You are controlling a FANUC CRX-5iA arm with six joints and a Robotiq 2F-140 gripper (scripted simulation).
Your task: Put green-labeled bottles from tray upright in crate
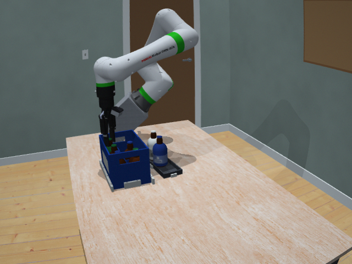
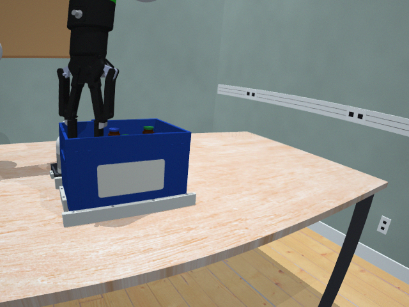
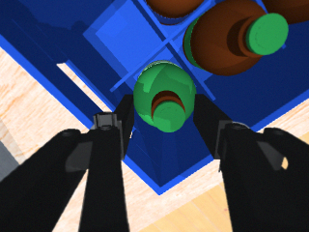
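Now: hand 8 cm above the green-labeled bottle. The rest, counted from my hand: white-labeled bottle: 23 cm to the left, 8 cm below, 7 cm behind; blue-labeled bottle: 25 cm to the left, 8 cm below, 2 cm ahead; blue crate: 8 cm below, 8 cm ahead, 6 cm to the left.
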